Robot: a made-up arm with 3 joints. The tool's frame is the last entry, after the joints.
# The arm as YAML. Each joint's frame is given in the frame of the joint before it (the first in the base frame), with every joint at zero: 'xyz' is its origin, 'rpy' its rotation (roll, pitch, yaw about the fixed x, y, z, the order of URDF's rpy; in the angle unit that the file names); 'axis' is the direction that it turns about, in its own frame. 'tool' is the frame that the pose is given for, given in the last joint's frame.
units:
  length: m
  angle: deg
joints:
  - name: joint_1
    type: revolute
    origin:
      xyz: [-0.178, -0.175, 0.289]
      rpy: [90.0, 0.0, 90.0]
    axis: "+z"
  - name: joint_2
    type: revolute
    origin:
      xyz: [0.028, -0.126, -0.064]
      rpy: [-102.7, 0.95, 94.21]
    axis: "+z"
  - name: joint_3
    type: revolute
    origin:
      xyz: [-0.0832, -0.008, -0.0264]
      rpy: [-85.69, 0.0, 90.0]
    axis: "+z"
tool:
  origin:
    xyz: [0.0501, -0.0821, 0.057]
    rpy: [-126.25, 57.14, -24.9]
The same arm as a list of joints. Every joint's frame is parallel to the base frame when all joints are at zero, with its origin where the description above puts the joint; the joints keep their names.
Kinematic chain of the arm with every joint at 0, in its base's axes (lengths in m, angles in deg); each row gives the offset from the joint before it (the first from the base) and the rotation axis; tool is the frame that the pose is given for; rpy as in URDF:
joint_1: xyz -0.1780 -0.1750 0.2890 axis +x
joint_2: xyz -0.0640 0.0280 -0.1260 axis -0.219807 -0.972633 -0.075303
joint_3: xyz 0.0150 0.0300 -0.0810 axis 0 0.0001 -1
tool: xyz -0.0670 -0.0690 -0.0570 rpy 53.74 -57.14 -167.83

